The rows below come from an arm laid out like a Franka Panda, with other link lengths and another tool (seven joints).
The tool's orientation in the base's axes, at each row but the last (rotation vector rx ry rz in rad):
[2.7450 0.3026 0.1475]
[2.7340 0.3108 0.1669]
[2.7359 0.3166 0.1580]
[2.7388 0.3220 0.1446]
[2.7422 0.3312 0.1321]
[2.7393 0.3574 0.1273]
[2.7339 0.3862 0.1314]
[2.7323 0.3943 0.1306]
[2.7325 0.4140 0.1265]
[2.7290 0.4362 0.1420]
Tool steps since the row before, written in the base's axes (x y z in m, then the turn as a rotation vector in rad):
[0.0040 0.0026 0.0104 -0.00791 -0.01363 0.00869]
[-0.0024 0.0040 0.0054 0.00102 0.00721 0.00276]
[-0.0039 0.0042 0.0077 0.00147 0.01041 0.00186]
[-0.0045 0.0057 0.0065 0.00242 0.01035 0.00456]
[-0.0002 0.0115 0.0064 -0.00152 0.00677 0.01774]
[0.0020 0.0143 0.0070 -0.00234 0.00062 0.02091]
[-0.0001 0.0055 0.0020 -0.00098 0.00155 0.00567]
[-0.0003 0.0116 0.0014 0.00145 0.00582 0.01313]
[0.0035 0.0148 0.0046 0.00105 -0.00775 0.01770]
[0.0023 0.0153 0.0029 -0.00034 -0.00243 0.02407]
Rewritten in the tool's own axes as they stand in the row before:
[0.0051 0.0023 -0.0100 -0.01027 0.01412 -0.00435]
[-0.0010 -0.0020 -0.0068 0.00291 -0.00525 -0.00497]
[-0.0023 -0.0016 -0.0092 0.00405 -0.00839 -0.00521]
[-0.0026 -0.0036 -0.0087 0.00511 -0.00712 -0.00755]
[0.0029 -0.0080 -0.0100 0.00104 0.00023 -0.01902]
[0.0060 -0.0098 -0.0113 -0.00124 0.00675 -0.01990]
[0.0015 -0.0042 -0.0038 -0.00028 0.00051 -0.00593]
[0.0031 -0.0099 -0.0054 0.00356 0.00015 -0.01399]
[0.0080 -0.0105 -0.0089 -0.00077 0.01380 -0.01355]
[0.0072 -0.0118 -0.0076 -0.00013 0.01110 -0.02150]

